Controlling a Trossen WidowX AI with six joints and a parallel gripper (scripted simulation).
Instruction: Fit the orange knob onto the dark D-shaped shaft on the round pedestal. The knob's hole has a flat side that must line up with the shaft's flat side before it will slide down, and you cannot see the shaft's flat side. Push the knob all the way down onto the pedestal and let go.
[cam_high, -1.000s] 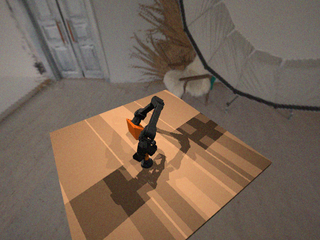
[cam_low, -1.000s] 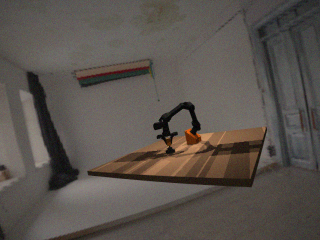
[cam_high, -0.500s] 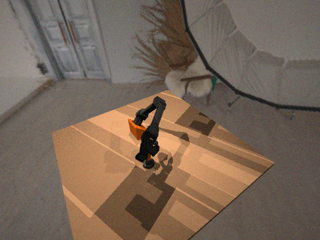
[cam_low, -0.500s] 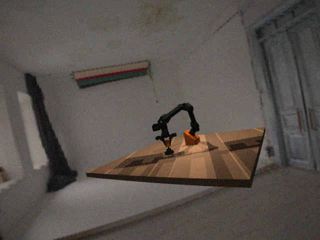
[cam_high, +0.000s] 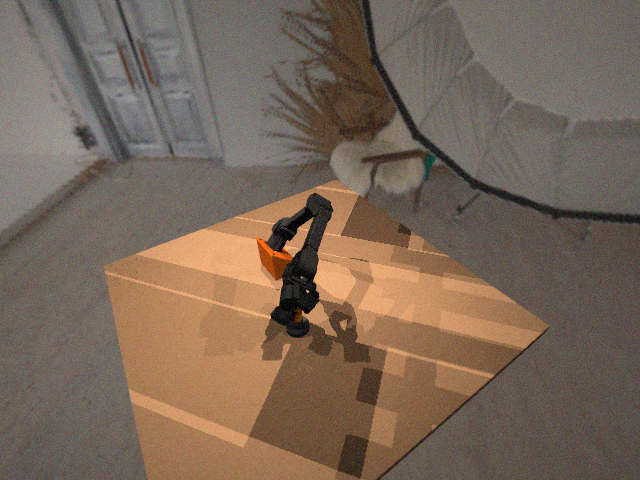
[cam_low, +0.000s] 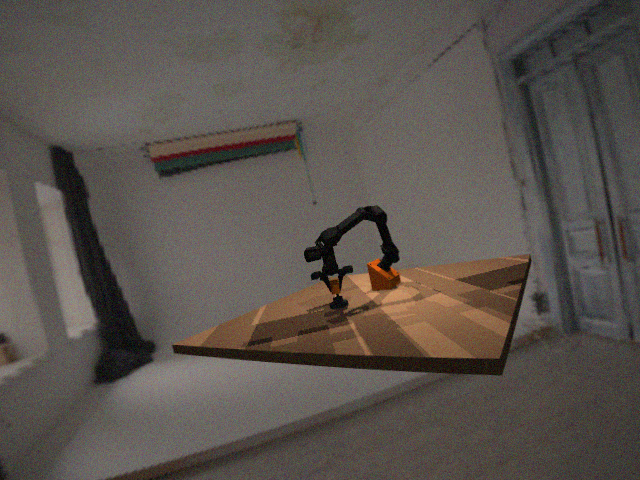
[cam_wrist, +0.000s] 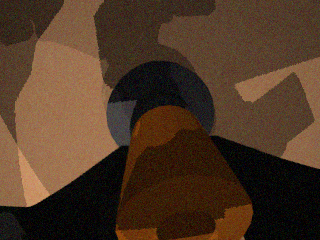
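My gripper tip is now 2 cm below the orange knob. Also, from my gripper tip: pedestal (4 cm below).
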